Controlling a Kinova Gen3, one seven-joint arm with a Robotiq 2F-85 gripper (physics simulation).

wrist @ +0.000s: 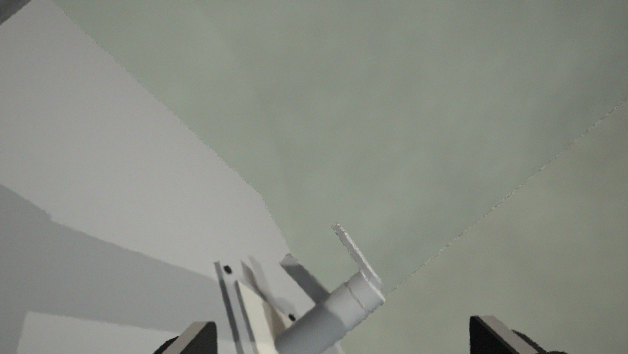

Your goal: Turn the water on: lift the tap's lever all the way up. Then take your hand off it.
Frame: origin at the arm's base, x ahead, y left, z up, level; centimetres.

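Where they show: gripper, fingertip midpoint: point(342, 347).
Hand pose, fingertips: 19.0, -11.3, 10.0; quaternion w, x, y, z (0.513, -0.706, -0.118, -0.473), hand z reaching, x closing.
Things, the pixels of their centre, and the offset from my fingertips, as dx, dy, dz. "spot": a spot on its surface instead. Level surfaces: height alone.
- tap, surface spot: point(332, 320) spot: +25.7, +25.8, -7.5
- cream plate, surface spot: point(256, 312) spot: +22.8, +31.8, -15.0
- light grey surface, its level: dz -16.4
- darker grey bar-like shape, surface spot: point(304, 278) spot: +25.4, +34.1, -8.4
The tap point(332, 320) shows at the bottom middle of the wrist view, a thick grey cylinder slanting up to the right. Its thin, flat lever point(354, 251) joins the cylinder's far end and points up and left in the view, standing off at an angle. My gripper point(343, 331) is open and empty, with one fingertip at each side of the bottom of the view. The tap's cylinder shows between the fingertips, and the lever's tip shows farther up the view. I see no finger touching the lever. The lower end of the cylinder is cut off by the view's bottom edge.
A cream plate point(256, 312) stands beside the cylinder on a light grey surface point(125, 150) with dark round spots. A darker grey bar-like shape point(304, 278) lies left of the cylinder. Greenish wall-like surfaces point(400, 125) fill the upper and right parts, meeting along a slanting line.
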